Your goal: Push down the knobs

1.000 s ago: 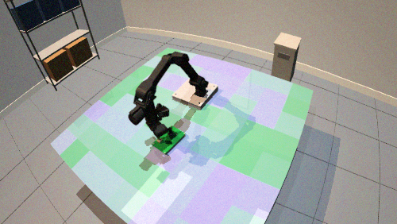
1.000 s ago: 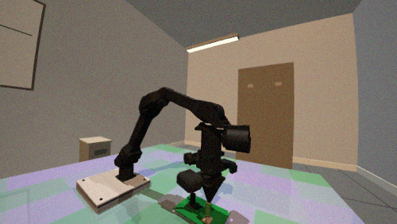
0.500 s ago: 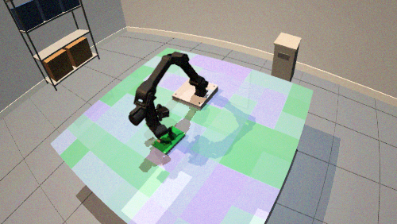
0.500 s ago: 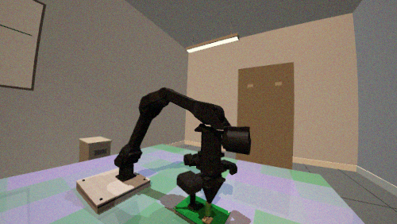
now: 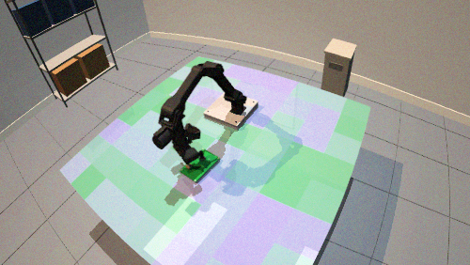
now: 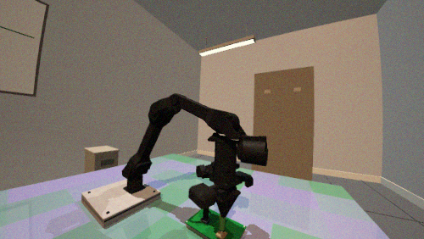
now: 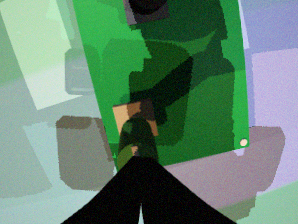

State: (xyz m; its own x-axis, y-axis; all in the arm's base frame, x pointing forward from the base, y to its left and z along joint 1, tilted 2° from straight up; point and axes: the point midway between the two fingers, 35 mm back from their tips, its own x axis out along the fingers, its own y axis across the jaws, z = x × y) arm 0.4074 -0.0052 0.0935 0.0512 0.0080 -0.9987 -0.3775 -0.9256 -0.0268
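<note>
My gripper tip is 1 cm above the potentiometer knob. The rest, counted from my gripper tip: dark knob 7 cm behind, 3 cm to the left, 3 cm below.
</note>
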